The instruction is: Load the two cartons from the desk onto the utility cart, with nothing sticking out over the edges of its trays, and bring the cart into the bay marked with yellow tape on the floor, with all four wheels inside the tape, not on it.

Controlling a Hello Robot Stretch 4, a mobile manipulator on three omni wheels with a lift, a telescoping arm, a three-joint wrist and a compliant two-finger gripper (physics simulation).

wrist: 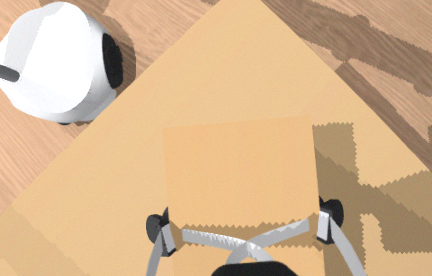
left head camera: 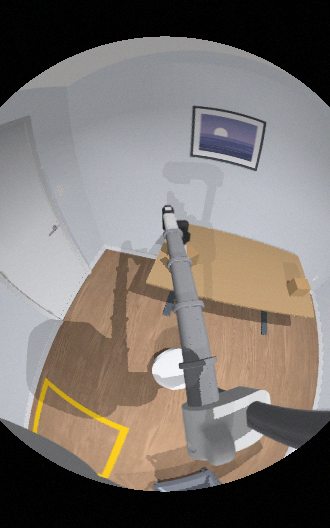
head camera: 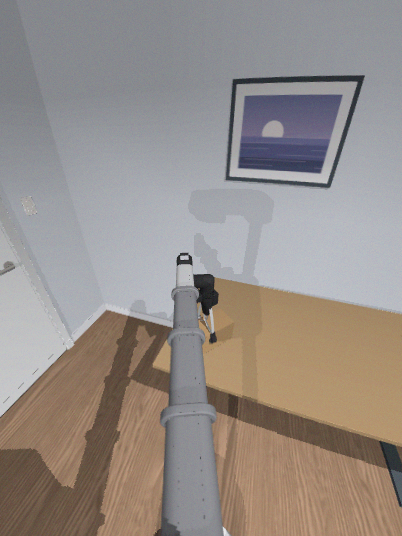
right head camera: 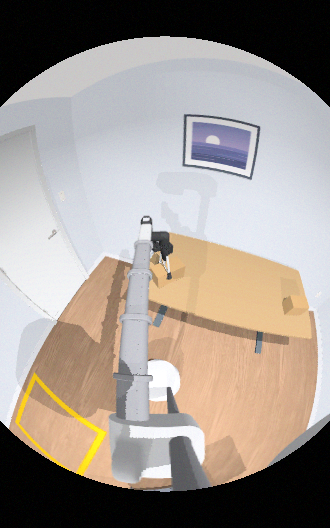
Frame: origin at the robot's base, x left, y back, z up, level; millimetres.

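Seen in the pictures: gripper, fingertip midpoint: [wrist: 242,214]; robot's base, link origin: [left head camera: 173,367] [right head camera: 157,379].
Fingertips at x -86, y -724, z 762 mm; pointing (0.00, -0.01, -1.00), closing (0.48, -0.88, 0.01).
Pixels of each thing's middle, then the offset from my fingertips to it. "*": a spot on its surface instead. Level surfaces: height alone.
- light-brown carton, body centre: [wrist: 244,239] [head camera: 209,331] [right head camera: 167,271] [left head camera: 181,259] dy -12, dx -23, dz -10 mm
- desk, surface height: dz -69 mm
- second carton, body centre: [right head camera: 295,305] [left head camera: 298,286] dy +385, dx -1019, dz -10 mm
- door, surface spot: [left head camera: 25,225] [right head camera: 26,227] * dy -232, dx +1283, dz +369 mm
A light-brown carton [head camera: 223,322] [left head camera: 192,256] [right head camera: 177,265] [wrist: 242,170] stands on the left end of the desk [head camera: 320,355] [left head camera: 235,270] [right head camera: 230,290] [wrist: 240,65]. My gripper [head camera: 207,328] [right head camera: 163,268] [wrist: 242,214] is shut on this carton, one fingertip against each side; its far end is hidden in the left head view by the arm. A second carton [left head camera: 298,287] [right head camera: 295,304] stands at the desk's right end. Part of the grey cart [left head camera: 187,482] shows at the bottom of the left head view. Yellow tape [left head camera: 116,451] [right head camera: 93,452] marks the bay on the floor at lower left.
My white base [left head camera: 167,369] [right head camera: 164,381] [wrist: 55,65] stands on the floor in front of the desk. My long grey arm [head camera: 189,380] [left head camera: 189,320] [right head camera: 135,340] reaches over the desk's left end. A door [left head camera: 25,225] [right head camera: 25,225] is at the left, and a wall rises behind the desk.
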